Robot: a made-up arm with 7 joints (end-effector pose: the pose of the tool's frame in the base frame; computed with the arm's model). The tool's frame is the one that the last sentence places. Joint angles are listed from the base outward.
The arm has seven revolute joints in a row. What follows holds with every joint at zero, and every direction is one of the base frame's. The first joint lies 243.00 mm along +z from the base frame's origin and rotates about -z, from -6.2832 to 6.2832 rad. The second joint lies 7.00 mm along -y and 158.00 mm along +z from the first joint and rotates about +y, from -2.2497 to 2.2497 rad. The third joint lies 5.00 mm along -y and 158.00 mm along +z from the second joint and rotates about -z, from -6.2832 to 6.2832 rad. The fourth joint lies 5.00 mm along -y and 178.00 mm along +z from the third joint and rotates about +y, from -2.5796 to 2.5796 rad. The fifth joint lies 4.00 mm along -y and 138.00 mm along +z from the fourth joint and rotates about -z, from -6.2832 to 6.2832 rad. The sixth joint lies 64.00 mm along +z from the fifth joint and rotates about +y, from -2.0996 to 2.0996 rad. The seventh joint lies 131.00 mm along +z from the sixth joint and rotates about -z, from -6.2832 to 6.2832 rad. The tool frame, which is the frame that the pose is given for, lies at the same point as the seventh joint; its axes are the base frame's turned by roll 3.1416, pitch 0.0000 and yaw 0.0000 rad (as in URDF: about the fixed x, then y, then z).
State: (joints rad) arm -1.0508 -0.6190 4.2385 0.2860 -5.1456 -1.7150 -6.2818
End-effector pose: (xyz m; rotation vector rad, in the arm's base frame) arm -0.1371 -0.3644 0.7743 -0.1876 -1.3495 -1.5856
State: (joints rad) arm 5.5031 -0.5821 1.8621 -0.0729 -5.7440 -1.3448 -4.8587
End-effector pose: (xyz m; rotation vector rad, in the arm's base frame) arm -0.2298 -0.0972 0.9174 0.2871 2.5522 -1.3767
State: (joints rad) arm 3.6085 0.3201 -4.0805 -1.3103 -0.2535 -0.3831 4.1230
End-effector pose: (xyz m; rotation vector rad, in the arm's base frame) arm -0.3712 -0.1070 0.7006 -0.1151 1.3538 0.9101
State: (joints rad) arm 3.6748 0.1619 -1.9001 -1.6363 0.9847 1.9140 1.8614
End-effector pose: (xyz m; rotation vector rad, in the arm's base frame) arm -0.1234 0.2229 0.7641 0.2193 2.0149 0.2734
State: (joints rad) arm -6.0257 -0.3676 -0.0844 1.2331 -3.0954 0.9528 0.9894
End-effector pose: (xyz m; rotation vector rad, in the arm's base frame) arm 0.0214 -0.0024 0.9757 1.7079 2.5094 -0.0414
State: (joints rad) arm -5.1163 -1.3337 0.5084 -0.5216 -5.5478 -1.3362 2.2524
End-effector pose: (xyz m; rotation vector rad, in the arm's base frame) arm -0.0610 0.5270 0.3845 1.3562 -0.3533 -1.7072
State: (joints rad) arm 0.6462 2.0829 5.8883 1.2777 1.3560 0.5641 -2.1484
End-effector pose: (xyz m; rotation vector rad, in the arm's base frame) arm 0.1855 -0.0982 -0.0712 0.3939 0.2257 1.6090
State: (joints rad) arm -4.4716 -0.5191 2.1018 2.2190 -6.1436 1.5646 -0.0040
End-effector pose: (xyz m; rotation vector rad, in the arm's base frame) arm -0.0414 0.1252 0.4640 -0.6210 -0.7049 -0.5113
